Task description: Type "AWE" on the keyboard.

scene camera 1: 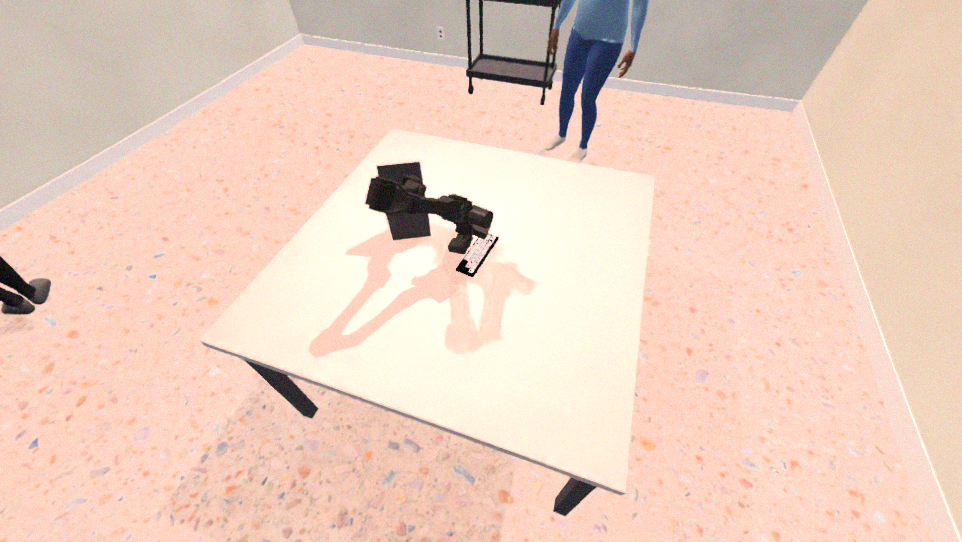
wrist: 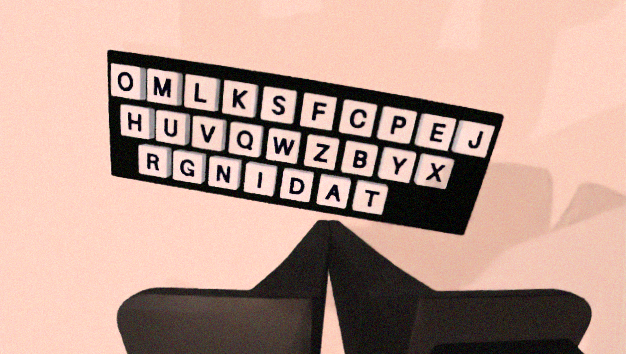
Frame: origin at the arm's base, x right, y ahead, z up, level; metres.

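Seen in the pictures: gripper, between the fingertips: (scene camera 1: 468, 246) (wrist: 327, 229); arm's base, origin of its link: (scene camera 1: 409, 187).
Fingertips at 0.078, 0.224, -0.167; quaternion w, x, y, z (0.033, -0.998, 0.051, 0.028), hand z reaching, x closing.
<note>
Pixels of each thing's top centre, then the offset from my fingertips to it, as dx, dy, dz. "pt": a spot on its surface instead. Level surfaces: height alone.
- black keyboard, a spot on its surface: (wrist: 425, 210) (scene camera 1: 462, 264) pt +0.055, -0.011, -0.039
- W key, centre of its top: (wrist: 282, 146) -0.021, +0.032, -0.034
- E key, centre of its top: (wrist: 436, 132) +0.057, +0.033, -0.034
- white table, height of its surface: dz -0.051
A black keyboard (scene camera 1: 464, 267) (wrist: 425, 210) with white letter keys lies flat on the table. In the wrist view its top row reads O M L K S F C P E J, its middle row H U V Q W Z B Y X and its bottom row R G N I D A T. The A key (wrist: 333, 192) is in the bottom row, the W key (wrist: 283, 145) in the middle row and the E key (wrist: 436, 132) in the top row. My gripper (wrist: 327, 229) is shut and empty. Its tips appear just below the keyboard's lower edge, under the A key. Their height is hard to tell.
The white table (scene camera 1: 552, 377) bears the arm's dark base plate (scene camera 1: 410, 225) at the back left. Shadows of the arm fall across the table. A person (scene camera 1: 592, 67) in blue stands behind the table near a black cart (scene camera 1: 511, 80). Another person's feet (scene camera 1: 26, 296) show at the far left.
</note>
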